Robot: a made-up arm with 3 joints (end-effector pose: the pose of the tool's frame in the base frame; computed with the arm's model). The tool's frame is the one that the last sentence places. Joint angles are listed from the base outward.
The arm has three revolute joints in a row. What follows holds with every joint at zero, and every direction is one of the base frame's.
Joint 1 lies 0.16 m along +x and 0.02 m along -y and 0.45 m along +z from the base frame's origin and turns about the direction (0.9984, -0.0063, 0.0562).
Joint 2 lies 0.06 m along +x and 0.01 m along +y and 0.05 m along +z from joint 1 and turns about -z.
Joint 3 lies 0.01 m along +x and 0.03 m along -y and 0.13 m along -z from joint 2 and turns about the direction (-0.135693, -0.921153, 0.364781).
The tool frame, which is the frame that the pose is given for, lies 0.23 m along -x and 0.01 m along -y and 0.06 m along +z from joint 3; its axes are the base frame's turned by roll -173.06, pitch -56.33 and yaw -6.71 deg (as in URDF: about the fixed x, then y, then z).
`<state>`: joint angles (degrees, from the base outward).
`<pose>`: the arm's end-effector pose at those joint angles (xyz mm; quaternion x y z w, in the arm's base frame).
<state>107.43 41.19 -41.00</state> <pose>121.1 -154.2 505.4 -0.5737 0.3768 0.3034 0.6609</pose>
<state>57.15 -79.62 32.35</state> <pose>275.9 -16.0 197.3 -0.1988 -0.2505 -0.6773 0.6626</pose>
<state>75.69 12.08 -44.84</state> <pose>105.8 -128.1 510.0 -0.7716 0.2669 0.0641 0.5738</pose>
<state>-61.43 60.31 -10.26</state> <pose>102.5 82.7 301.7 0.5466 -0.2794 0.5580 0.5584</pose>
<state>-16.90 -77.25 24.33</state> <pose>240.6 -266.5 409.4 -0.6238 -0.5890 -0.3886 0.3361</pose>
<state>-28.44 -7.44 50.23</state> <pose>51.4 -222.2 338.6 0.6166 0.3657 0.6948 0.0573</pose>
